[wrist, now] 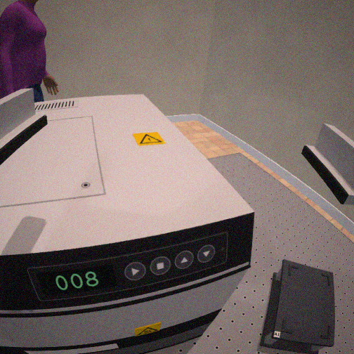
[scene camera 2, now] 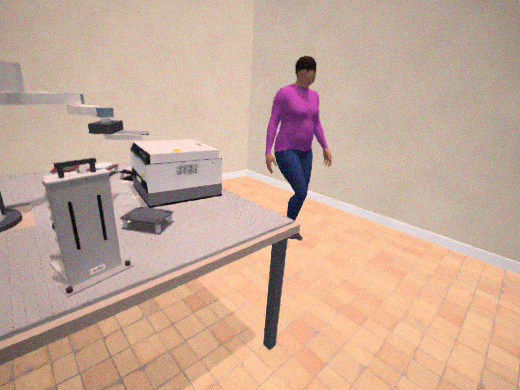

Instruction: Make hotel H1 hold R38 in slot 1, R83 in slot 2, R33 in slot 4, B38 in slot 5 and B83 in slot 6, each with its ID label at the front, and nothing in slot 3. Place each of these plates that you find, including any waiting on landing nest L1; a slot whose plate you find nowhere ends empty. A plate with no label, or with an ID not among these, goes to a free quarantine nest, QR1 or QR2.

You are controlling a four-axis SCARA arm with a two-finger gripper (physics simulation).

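Places are measured from the arm's base along level axes (x ahead, y left, z up), in centimetres.
Pixels of known places: gripper, fingertip midpoint: (scene camera 2: 146, 134).
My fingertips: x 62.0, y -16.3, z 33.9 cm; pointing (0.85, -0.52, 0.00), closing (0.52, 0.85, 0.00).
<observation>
Ahead of a thing's pixels: the offset from my fingertips to its middle. Level surfaces: height alone.
My gripper (scene camera 2: 142, 134) (wrist: 178, 113) is open and empty. It hangs above the white instrument in the scene view, and its two fingers show at the left and right edges of the wrist view. A grey upright hotel-like tower @(dz -15.8, dx -35.1, dy -40.4 cm) (scene camera 2: 89, 225) with a black handle stands at the left of the table. Its closed, slotted panel faces the scene camera, so its shelves and any plates are hidden; its small label is too blurred to read. A low dark nest-like platform @(dz -29.9, dx -10.9, dy -23.5 cm) (scene camera 2: 147, 218) (wrist: 305, 302) stands near the instrument, with a small "A1" mark. No plate ID is readable.
A white boxy instrument @(dz -20.0, dx +17.4, dy +8.4 cm) (scene camera 2: 177, 170) (wrist: 130, 175) stands on the perforated table @(dz -32.6 cm) (scene camera 2: 215, 220) (wrist: 240, 310), its display showing 008. Small red and white items @(dz -26.9, dx -5.8, dy +62.1 cm) (scene camera 2: 107, 166) lie behind the tower, partly hidden. A person in a purple top (scene camera 2: 298, 117) (wrist: 22, 45) is beyond the table.
</observation>
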